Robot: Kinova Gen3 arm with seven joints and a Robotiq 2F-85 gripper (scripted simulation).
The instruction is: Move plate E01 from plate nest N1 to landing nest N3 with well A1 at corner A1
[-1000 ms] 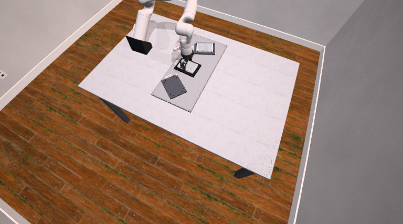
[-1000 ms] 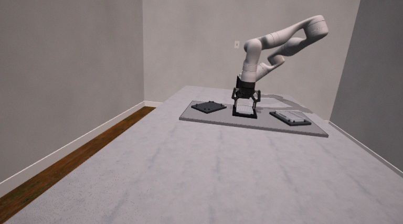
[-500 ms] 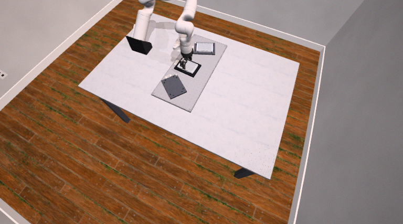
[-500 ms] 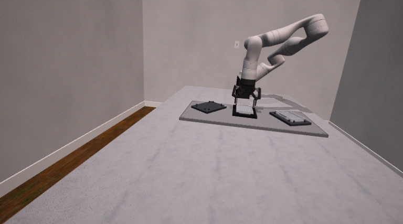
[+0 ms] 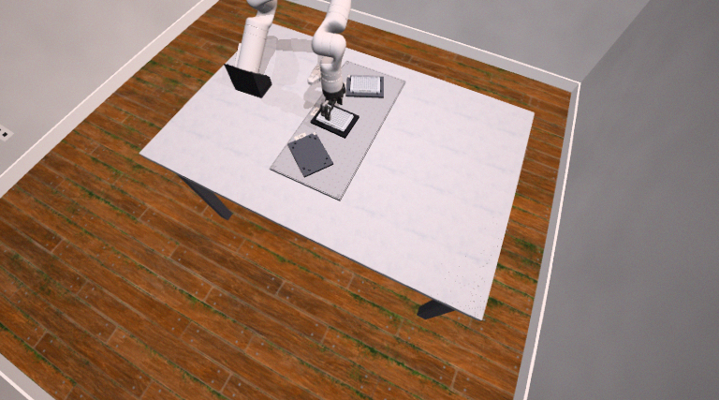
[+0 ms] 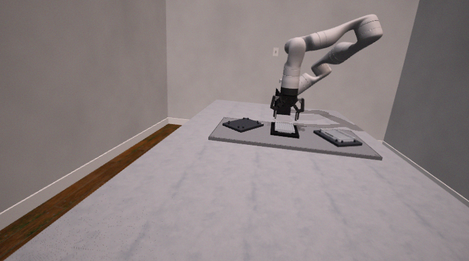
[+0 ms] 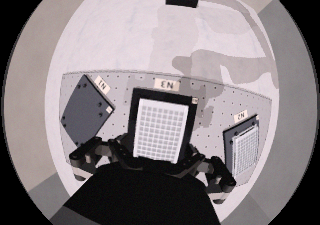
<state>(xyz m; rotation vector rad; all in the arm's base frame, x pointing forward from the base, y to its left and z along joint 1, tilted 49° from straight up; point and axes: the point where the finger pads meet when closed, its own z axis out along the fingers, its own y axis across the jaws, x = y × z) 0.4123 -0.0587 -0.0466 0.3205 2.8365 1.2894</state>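
Now: hand 5 cm above the landing nest N3. The rest, counted from my hand: nest N1 (3 cm behind, 19 cm to the right, 5 cm below).
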